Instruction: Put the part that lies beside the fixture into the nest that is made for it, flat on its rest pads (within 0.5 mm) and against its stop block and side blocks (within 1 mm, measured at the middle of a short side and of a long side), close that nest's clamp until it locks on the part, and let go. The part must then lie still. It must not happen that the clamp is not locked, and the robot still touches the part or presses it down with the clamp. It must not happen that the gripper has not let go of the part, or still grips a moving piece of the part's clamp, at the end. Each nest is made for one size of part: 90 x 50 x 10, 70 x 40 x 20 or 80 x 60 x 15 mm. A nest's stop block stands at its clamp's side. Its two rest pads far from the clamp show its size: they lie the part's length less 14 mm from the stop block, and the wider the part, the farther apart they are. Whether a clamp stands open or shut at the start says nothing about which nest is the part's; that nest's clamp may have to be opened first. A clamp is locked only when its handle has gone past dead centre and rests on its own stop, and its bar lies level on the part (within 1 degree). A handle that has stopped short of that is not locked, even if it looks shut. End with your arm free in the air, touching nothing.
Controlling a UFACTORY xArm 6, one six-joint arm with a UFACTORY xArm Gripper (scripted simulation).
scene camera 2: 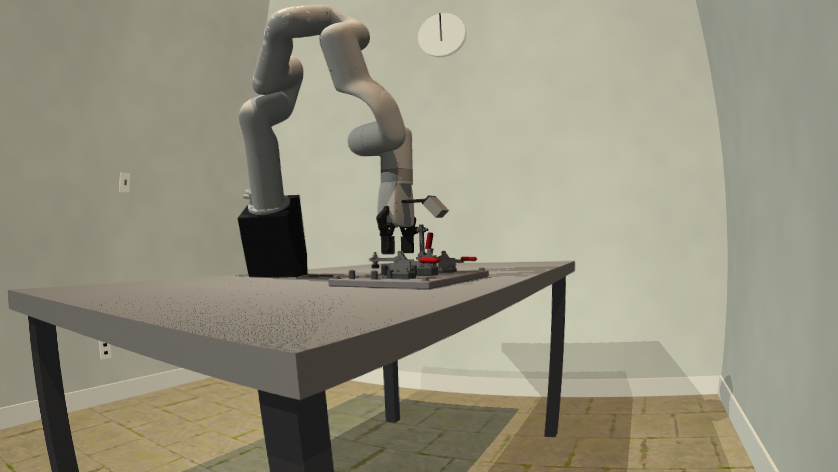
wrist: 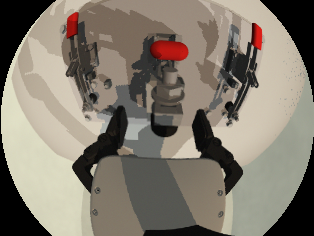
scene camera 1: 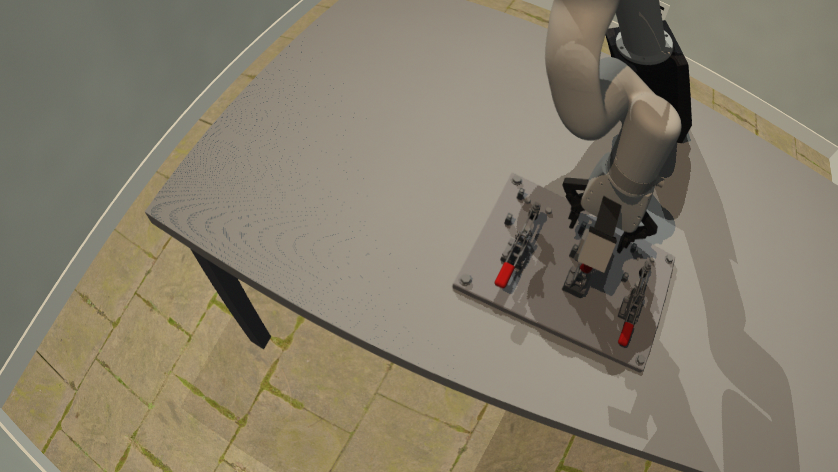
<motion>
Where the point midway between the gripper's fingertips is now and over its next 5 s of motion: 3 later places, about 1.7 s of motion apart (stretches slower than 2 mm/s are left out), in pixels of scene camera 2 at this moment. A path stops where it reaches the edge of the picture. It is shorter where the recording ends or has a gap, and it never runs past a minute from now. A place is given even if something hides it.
My gripper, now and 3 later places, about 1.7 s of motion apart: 398,253; 398,211; 427,194; 428,233
</motion>
